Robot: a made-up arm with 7 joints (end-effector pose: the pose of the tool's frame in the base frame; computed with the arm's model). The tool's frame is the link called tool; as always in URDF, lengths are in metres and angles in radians.
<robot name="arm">
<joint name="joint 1" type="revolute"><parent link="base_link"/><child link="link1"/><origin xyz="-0.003 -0.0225 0.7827" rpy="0 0 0"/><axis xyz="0 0 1"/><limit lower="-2.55" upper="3.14" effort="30" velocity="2.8"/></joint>
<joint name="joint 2" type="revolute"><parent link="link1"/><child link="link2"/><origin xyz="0.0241 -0.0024 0.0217" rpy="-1.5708 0 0"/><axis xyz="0 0 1"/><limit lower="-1.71" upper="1.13" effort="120" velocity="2.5"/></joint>
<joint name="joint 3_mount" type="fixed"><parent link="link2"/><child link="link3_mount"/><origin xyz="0.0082 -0.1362 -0.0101" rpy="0 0 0"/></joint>
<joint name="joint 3" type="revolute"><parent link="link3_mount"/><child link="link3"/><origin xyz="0.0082 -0.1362 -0.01" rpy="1.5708 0 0"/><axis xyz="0 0 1"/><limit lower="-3.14" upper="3.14" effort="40" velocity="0.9"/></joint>
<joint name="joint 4" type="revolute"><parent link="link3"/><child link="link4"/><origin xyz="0.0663 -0.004 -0.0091" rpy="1.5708 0 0"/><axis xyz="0 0 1"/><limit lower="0.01" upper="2.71" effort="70" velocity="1.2"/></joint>
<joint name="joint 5" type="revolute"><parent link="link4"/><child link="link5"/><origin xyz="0.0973 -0.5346 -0.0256" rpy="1.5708 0 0"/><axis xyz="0 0 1"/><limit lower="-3.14" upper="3.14" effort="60" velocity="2.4"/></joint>
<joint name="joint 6" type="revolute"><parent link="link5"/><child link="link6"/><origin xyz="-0.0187 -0.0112 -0.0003" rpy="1.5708 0 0"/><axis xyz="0 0 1"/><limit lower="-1.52" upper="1.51" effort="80" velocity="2.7"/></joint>
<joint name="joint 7" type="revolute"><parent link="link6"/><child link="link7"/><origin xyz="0.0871 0.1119 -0.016" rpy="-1.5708 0 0"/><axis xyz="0 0 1"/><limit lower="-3.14" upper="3.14" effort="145" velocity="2.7"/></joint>
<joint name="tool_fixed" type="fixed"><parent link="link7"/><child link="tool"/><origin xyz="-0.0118 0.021 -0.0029" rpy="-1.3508 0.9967 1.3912"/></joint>
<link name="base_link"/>
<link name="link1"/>
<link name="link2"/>
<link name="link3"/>
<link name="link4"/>
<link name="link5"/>
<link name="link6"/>
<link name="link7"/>
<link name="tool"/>
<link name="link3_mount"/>
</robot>
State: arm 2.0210 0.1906 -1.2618 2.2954 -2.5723 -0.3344 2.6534
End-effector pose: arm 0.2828 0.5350 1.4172 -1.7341 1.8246 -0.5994
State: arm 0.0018 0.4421 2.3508 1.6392 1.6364 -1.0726 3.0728
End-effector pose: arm -0.0813 0.4244 1.2988 -1.7736 0.9897 -1.7161
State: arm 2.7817 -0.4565 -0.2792 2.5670 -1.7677 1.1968 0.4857
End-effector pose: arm 0.1536 0.1016 1.7114 -1.7487 2.1158 0.0160
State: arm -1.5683 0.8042 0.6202 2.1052 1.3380 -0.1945 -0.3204
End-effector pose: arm 0.2479 -0.8737 0.8938 0.9130 2.0262 0.8570
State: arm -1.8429 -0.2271 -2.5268 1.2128 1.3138 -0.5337 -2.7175
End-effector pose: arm -0.1528 0.6204 0.8626 -1.6394 0.4052 -2.0524
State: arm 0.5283 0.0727 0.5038 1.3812 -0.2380 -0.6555 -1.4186
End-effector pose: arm 0.3737 0.5719 1.1461 -0.8356 1.0875 -1.9235
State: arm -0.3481 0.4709 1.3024 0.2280 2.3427 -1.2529 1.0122
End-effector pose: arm 0.0747 0.1175 0.5486 1.6456 2.4843 0.9845
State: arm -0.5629 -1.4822 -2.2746 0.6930 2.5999 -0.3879 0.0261
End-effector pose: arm -0.0324 -0.4408 0.5047 0.4063 -1.5726 1.2345
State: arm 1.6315 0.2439 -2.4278 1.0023 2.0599 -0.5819 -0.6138
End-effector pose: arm 0.3610 -0.4233 0.8823 1.4432 2.2442 0.8592
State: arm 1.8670 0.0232 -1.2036 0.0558 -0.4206 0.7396 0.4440
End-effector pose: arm 0.1506 0.1083 0.4107 0.6525 -0.7593 0.4665
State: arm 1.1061 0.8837 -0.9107 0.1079 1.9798 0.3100 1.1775
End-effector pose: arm 0.0975 -0.2553 0.4330 2.0274 1.5907 1.4150
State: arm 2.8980 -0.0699 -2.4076 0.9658 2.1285 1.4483 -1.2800
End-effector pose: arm 0.5017 0.4446 0.7838 -2.5236 1.1903 1.2949
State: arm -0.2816 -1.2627 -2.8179 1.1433 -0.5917 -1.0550 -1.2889
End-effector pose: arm -0.4474 -0.1923 0.3697 -1.3359 -1.2941 -0.2490
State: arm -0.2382 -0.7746 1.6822 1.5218 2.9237 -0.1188 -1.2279
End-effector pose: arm -0.0374 0.6716 0.9105 2.1711 -1.7980 -0.6957
